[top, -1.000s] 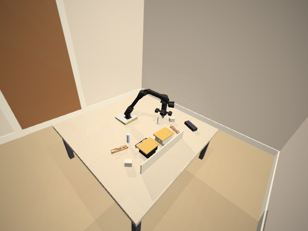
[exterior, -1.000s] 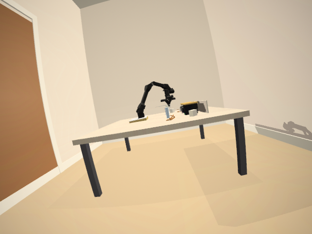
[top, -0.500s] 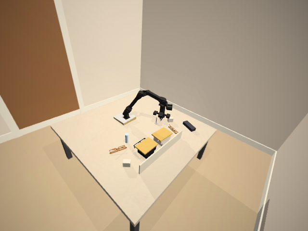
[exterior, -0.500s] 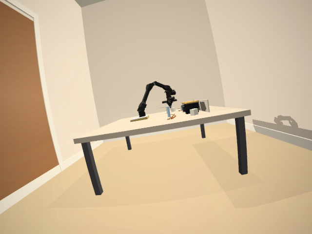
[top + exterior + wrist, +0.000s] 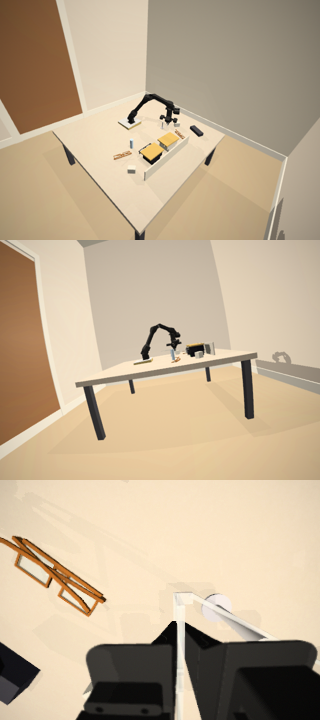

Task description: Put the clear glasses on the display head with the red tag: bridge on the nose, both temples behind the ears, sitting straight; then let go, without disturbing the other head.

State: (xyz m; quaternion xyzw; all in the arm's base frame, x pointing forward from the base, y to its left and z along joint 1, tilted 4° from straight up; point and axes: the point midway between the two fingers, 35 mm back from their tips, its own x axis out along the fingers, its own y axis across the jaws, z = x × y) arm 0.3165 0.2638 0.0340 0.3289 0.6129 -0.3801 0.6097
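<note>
Now: the clear stand 50 mm behind my gripper tip, 30 mm to the right of it and 30 mm below it. Round my gripper tip: grey panel (320 mm ahead, 300 mm to the right); then pale display head (170 mm ahead, 200 mm to the right); then dark case (240 mm ahead, 230 mm to the left, 40 mm below).
</note>
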